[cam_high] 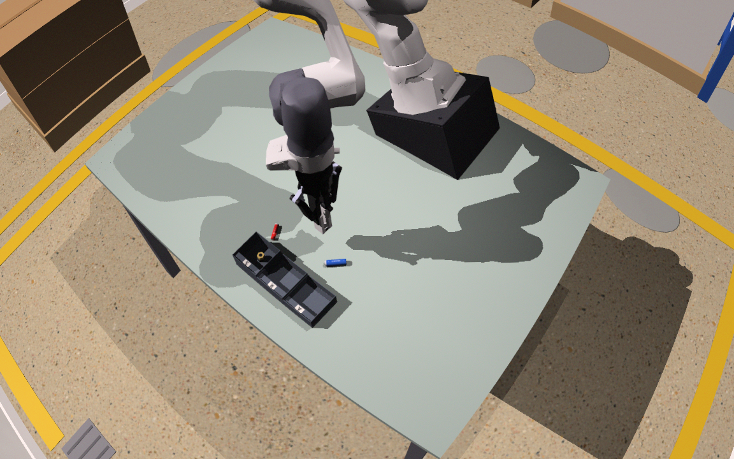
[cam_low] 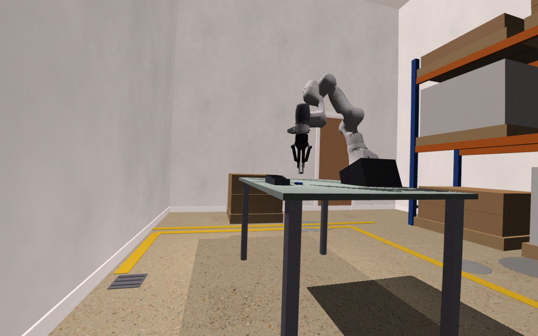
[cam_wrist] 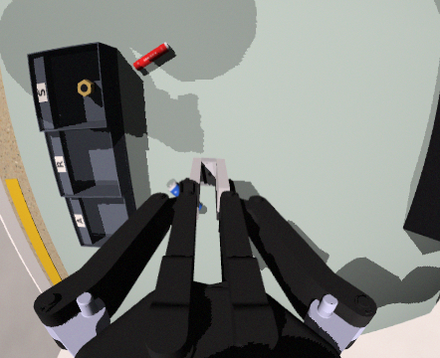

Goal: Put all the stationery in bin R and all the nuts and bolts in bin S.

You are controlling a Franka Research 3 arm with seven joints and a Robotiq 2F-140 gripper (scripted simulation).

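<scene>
Now: the small white block 30 mm below my hand. Round my hand: red cylinder: 120 mm to the right, 90 mm below, 60 mm ahead; then blue cylinder: 90 mm below, 60 mm to the left, 30 mm ahead; then brass nut: 130 mm ahead, 90 mm to the right, 80 mm below.
</scene>
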